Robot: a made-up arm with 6 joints. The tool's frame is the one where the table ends. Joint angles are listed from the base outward.
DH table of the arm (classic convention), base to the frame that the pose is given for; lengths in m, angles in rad. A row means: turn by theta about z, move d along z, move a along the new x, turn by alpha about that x. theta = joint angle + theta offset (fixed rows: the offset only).
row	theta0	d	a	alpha
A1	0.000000	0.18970	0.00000	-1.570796
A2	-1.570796	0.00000	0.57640	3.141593
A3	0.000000	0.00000	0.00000	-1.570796
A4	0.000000	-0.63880	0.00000	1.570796
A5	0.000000	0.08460	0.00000	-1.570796
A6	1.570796	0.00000	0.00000	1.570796
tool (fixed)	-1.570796	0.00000	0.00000	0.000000
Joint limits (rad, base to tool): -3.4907..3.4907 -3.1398..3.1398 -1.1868..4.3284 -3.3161..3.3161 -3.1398..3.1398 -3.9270..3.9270
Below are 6 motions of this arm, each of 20 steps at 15 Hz.
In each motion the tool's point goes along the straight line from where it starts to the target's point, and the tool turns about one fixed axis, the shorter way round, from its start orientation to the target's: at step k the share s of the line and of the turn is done. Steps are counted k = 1, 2, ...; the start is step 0. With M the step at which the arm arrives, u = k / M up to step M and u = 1 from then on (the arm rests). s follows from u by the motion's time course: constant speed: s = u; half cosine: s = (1 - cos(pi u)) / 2; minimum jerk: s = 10 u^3 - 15 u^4 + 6 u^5.
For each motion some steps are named. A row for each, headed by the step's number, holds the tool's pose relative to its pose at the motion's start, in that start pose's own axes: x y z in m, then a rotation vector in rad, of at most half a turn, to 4 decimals.
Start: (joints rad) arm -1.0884 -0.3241 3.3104 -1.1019 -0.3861 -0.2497
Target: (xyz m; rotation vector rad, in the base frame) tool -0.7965 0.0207 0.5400 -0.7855 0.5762 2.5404
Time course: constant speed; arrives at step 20
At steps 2, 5, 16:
2: -0.0586 -0.0041 0.0495 0.1537 -0.0544 0.1020
5: -0.1465 -0.0103 0.1237 0.3844 -0.1361 0.2549
16: -0.4687 -0.0329 0.3957 1.2300 -0.4355 0.8158

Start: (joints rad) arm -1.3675 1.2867 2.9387 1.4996 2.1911 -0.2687
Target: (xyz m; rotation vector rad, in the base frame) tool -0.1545 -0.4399 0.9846 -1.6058 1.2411 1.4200
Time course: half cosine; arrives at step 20
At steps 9, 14, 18, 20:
9: -0.0809 0.0008 0.0571 0.4363 -0.2544 0.3887
14: -0.1523 0.0016 0.1074 0.8213 -0.4789 0.7317
18: -0.1872 0.0020 0.1320 1.0092 -0.5884 0.8991
20: -0.1919 0.0020 0.1353 1.0345 -0.6032 0.9217

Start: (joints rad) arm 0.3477 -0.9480 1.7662 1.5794 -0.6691 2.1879
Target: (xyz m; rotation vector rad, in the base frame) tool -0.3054 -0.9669 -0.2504 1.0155 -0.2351 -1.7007
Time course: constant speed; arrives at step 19
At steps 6, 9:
6: -0.0455 0.4194 0.0357 0.4694 0.2843 0.1816
9: -0.0683 0.6292 0.0535 0.7040 0.4264 0.2723

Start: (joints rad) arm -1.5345 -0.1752 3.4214 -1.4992 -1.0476 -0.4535
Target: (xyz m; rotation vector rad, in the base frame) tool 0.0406 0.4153 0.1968 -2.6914 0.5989 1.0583
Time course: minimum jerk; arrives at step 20
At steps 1, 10, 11, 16, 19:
1: 0.0000 0.0004 -0.0003 -0.0011 0.0003 0.0012
10: -0.0151 0.1795 -0.1492 -0.4906 0.1367 0.5165
11: -0.0179 0.2129 -0.1770 -0.5820 0.1622 0.6127
16: -0.0284 0.3382 -0.2812 -0.9244 0.2576 0.9732
19: -0.0301 0.3586 -0.2981 -0.9801 0.2731 1.0319

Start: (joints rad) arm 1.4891 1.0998 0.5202 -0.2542 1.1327 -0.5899
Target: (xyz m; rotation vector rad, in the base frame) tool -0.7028 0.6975 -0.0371 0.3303 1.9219 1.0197
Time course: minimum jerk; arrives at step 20
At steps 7, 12, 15, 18, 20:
7: -0.1374 0.1459 -0.0915 0.1779 0.3291 -0.1867
12: -0.3989 0.4234 -0.2657 0.5162 0.9551 -0.5419
15: -0.5239 0.5561 -0.3490 0.6780 1.2545 -0.7118
18: -0.5794 0.6150 -0.3860 0.7499 1.3873 -0.7872
20: -0.5844 0.6203 -0.3893 0.7563 1.3993 -0.7940

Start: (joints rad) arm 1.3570 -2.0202 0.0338 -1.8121 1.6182 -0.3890
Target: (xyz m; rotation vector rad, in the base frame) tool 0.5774 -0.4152 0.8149 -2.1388 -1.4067 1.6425
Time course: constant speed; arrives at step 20
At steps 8, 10, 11, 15, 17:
8: 0.3114 -0.1420 0.0306 -0.2006 -0.6345 -0.1602
10: 0.3892 -0.1775 0.0382 -0.2508 -0.7931 -0.2002
11: 0.4281 -0.1952 0.0420 -0.2759 -0.8724 -0.2203
15: 0.5838 -0.2662 0.0573 -0.3762 -1.1896 -0.3004
17: 0.6617 -0.3017 0.0650 -0.4263 -1.3482 -0.3404

